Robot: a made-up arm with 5 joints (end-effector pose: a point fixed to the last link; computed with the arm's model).
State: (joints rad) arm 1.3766 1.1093 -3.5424 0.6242 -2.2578
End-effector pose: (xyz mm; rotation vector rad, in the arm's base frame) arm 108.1 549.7 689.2 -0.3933 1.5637 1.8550
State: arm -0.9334 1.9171 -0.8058 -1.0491 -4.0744
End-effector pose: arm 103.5 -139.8 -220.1 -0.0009 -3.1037 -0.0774
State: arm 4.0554 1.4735 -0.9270 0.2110 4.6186
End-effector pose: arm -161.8 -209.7 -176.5 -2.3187 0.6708 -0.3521
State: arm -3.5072 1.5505 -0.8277 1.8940 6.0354
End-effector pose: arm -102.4 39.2 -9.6 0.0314 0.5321 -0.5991
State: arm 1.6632 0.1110 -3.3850 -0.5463 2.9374
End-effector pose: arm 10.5 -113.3 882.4 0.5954 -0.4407 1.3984
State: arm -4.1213 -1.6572 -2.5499 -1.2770 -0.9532
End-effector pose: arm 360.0 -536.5 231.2 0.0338 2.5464 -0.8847
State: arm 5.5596 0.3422 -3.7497 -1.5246 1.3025
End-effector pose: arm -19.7 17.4 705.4 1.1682 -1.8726 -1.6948
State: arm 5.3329 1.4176 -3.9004 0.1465 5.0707
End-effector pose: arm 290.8 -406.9 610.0 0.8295 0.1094 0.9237
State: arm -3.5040 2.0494 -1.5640 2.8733 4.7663
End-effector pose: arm -150.5 57.1 -131.4 0.1378 -0.2115 -1.8709
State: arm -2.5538 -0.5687 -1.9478 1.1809 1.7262
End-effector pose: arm -73.1 -48.7 891.6 -1.1527 -1.8016 1.5446
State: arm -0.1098 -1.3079 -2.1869 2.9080 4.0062
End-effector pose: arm -356.0 39.2 594.8 1.2084 2.2808 0.2874
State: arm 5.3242 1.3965 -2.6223 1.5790 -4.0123
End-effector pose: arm 390.0 -555.8 85.1 -0.1279 -2.8953 -0.4097
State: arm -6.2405 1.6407 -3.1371 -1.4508 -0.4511
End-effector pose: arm 568.1 24.3 307.5 0.2626 0.0662 2.7217
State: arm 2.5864 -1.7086 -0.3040 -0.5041 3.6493
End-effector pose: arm 130.4 -80.9 560.7 -0.8206 0.4824 2.9465
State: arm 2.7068 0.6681 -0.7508 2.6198 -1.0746
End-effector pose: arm -214.3 99.5 260.4 -0.2089 0.6307 -1.4594
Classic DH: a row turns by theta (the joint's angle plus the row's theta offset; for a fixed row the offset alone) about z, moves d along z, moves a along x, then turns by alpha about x. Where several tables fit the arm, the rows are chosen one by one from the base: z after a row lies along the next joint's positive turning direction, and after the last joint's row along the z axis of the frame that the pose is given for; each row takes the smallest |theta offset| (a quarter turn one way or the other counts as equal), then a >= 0, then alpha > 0; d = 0 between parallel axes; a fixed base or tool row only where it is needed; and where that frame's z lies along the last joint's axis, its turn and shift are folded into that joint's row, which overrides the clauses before.
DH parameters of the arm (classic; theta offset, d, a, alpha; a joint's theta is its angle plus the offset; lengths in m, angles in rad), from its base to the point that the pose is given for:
joint 1: 0 0.245 0 -1.5708
joint 2: -1.385 0 0.3659 0
joint 3: -0.4085 0 -0.2758 0
joint 4: -1.3482 0 -0.0791 1.5708
joint 5: 3.1416 0.1009 0 0

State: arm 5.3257 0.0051 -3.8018 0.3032 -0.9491
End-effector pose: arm -144.9 205.9 847.9 -0.3752 0.0016 1.2216
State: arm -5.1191 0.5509 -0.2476 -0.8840 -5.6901
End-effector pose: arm 136.5 317.0 200.2 -2.5421 -0.7461 -0.5053
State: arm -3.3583 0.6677 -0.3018 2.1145 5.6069
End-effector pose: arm -109.4 24.1 243.6 -0.1556 0.6651 -0.8593
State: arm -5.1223 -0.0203 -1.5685 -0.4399 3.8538
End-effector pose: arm 152.9 351.9 787.2 -0.2837 1.2435 1.6519
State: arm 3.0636 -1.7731 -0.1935 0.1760 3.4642
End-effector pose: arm 59.7 -4.7 498.1 1.8164 -0.3688 -2.2962
